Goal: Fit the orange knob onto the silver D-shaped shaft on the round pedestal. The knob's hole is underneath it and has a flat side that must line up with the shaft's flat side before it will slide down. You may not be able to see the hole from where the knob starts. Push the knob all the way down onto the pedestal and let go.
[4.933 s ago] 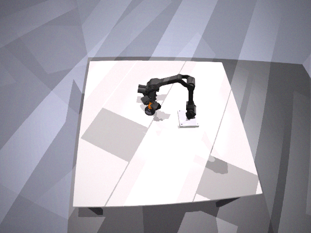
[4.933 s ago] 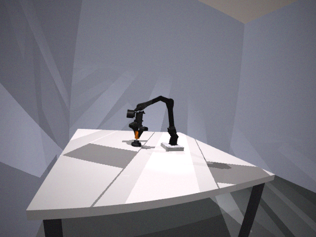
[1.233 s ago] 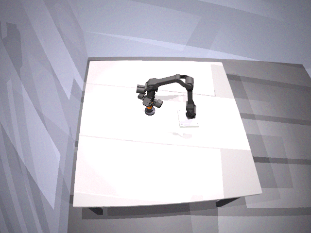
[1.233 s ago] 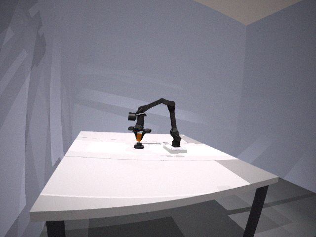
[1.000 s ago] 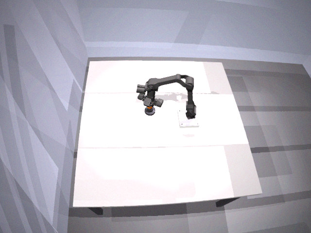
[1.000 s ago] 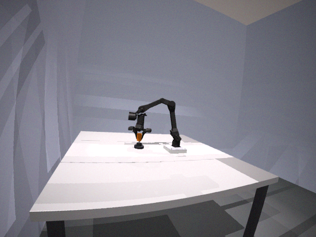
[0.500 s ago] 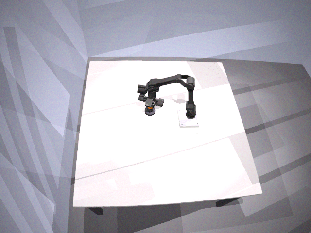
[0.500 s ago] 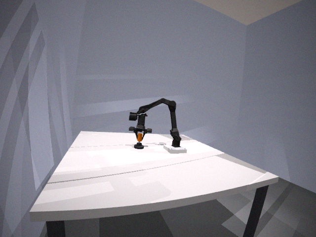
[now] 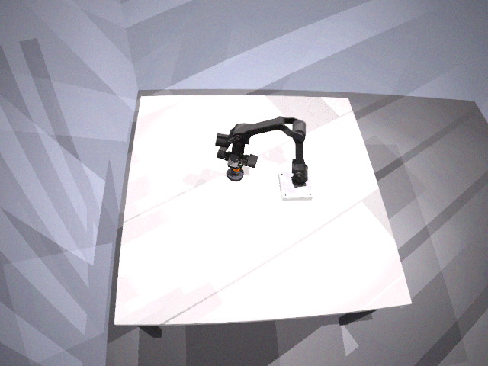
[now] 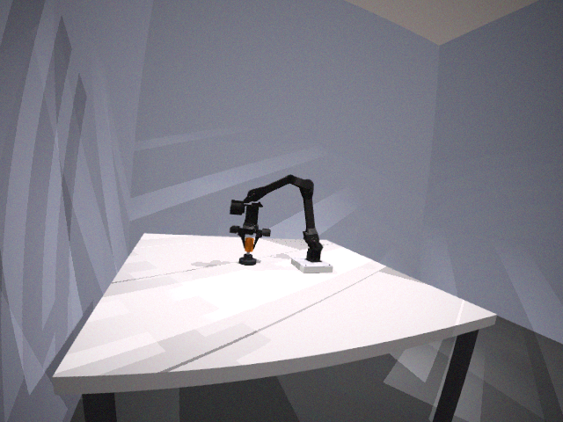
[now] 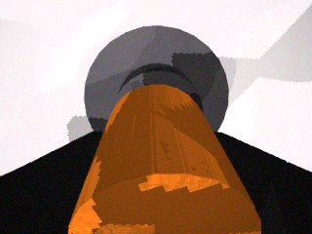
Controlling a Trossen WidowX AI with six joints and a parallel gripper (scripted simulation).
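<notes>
My gripper tip is now 40 mm above the pedestal. The rest, counted from my gripper tip: orange knob 30 mm above.
</notes>
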